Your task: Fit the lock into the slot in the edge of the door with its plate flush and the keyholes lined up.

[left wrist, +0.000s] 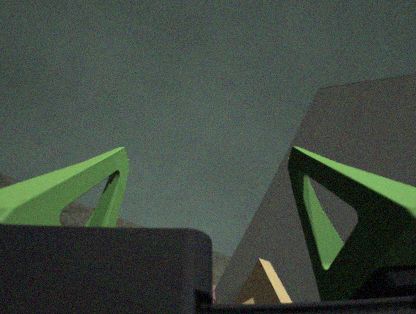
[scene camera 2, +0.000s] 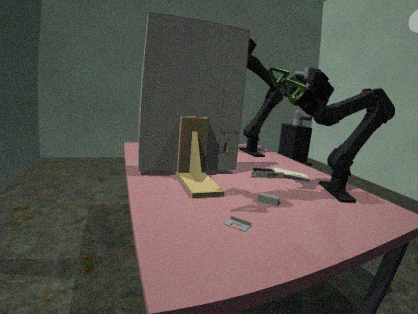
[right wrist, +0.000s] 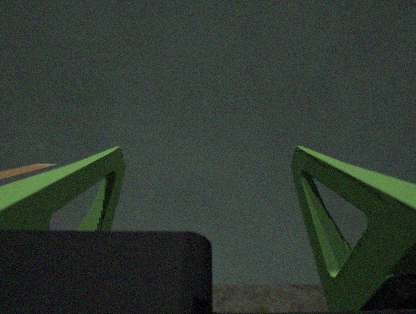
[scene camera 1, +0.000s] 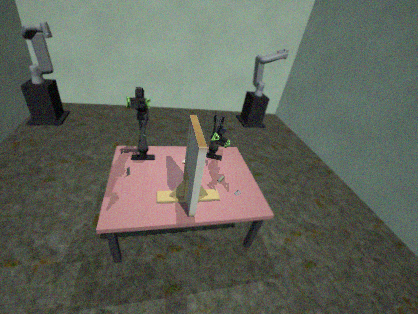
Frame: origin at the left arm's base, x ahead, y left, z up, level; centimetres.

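Seen in the pictures: left gripper, fingertip midpoint: (left wrist: 208,156) (scene camera 2: 275,73) (scene camera 1: 224,141); right gripper, fingertip midpoint: (right wrist: 208,156) (scene camera 1: 137,101); left arm's base, link origin: (scene camera 2: 336,192) (scene camera 1: 211,156); right arm's base, link origin: (scene camera 2: 251,152) (scene camera 1: 143,157).
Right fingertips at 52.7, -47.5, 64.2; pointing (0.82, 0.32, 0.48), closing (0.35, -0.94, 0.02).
Observation:
Offsets run from my right fingertips to a thing's top centre, as dx, dy, dz. "*": to the spot under its first point. Level surfaces: height alone.
The door @[+4.6, +39.1, -7.2] (scene camera 1: 196,180) (scene camera 2: 195,65) (left wrist: 370,150) stands upright as a tall grey panel. In scene camera 2 a small brass-coloured detail @[* -9.0, +32.9, -54.0] (scene camera 2: 225,147) shows low on its face near the right edge; the slot and keyholes cannot be made out. A long piece @[-26.6, +32.1, -61.5] (scene camera 2: 266,173) with a pale part lies on the table right of the door; I cannot tell whether it is the lock. My left gripper (scene camera 1: 221,140) (scene camera 2: 281,84) (left wrist: 208,156) is open and empty, raised above the table to the right of the door. My right gripper (scene camera 1: 138,102) (right wrist: 208,156) is open and empty, high at the left.
A yellow wooden stand (scene camera 1: 210,195) (scene camera 2: 207,186) (left wrist: 274,280) supports the door. A grey block @[-22.0, +60.5, -62.0] (scene camera 1: 221,178) (scene camera 2: 268,199) and a thin slotted plate @[-11.1, +75.9, -63.2] (scene camera 1: 237,192) (scene camera 2: 238,223) lie on the pink table @[dz -64.2] (scene camera 1: 135,210) (scene camera 2: 200,270). A small dark object @[-2.8, -11.9, -56.6] (scene camera 1: 128,171) lies left of the door.

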